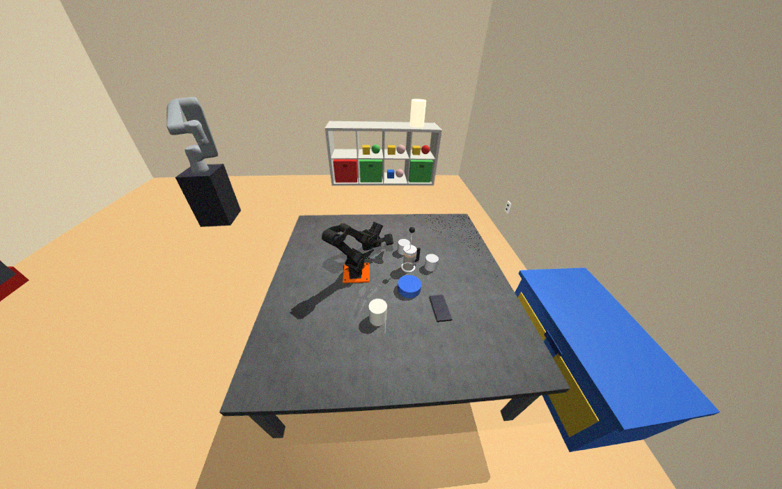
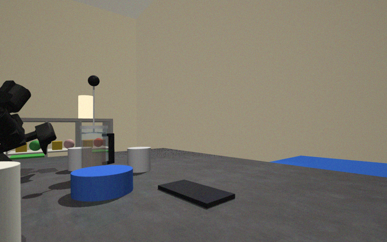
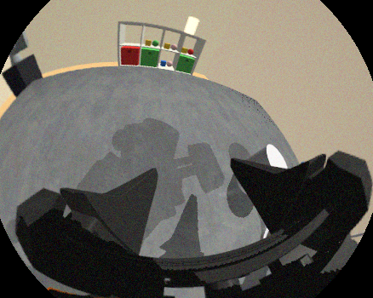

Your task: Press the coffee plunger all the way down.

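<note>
Now: the coffee press 15 cm ahead of my gripper tip, 18 cm to the right of it and 9 cm above it. The rest, counted from my gripper tip: dark flat slab 24 cm ahead, 48 cm to the right, 4 cm below.
</note>
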